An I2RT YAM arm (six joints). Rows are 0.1 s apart.
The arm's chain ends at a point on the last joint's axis. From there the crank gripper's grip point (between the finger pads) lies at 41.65 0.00 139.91 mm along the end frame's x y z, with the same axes.
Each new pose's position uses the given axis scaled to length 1; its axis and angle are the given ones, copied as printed.
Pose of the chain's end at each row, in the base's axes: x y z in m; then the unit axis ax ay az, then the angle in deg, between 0 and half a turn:
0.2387 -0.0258 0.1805 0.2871 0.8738 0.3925 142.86
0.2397 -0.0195 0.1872 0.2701 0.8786 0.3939 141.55
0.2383 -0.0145 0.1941 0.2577 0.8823 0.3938 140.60
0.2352 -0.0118 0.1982 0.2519 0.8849 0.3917 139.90
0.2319 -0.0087 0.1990 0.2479 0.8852 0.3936 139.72
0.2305 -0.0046 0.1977 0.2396 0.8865 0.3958 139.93
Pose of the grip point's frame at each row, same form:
0.3138 0.0648 0.0942 0.2871 0.8738 0.3925 142.86
0.3155 0.0712 0.1015 0.2701 0.8786 0.3939 141.55
0.3145 0.0760 0.1086 0.2577 0.8823 0.3938 140.60
0.3121 0.0780 0.1126 0.2519 0.8849 0.3917 139.90
0.3088 0.0815 0.1138 0.2479 0.8852 0.3936 139.72
0.3061 0.0867 0.1125 0.2396 0.8865 0.3958 139.93

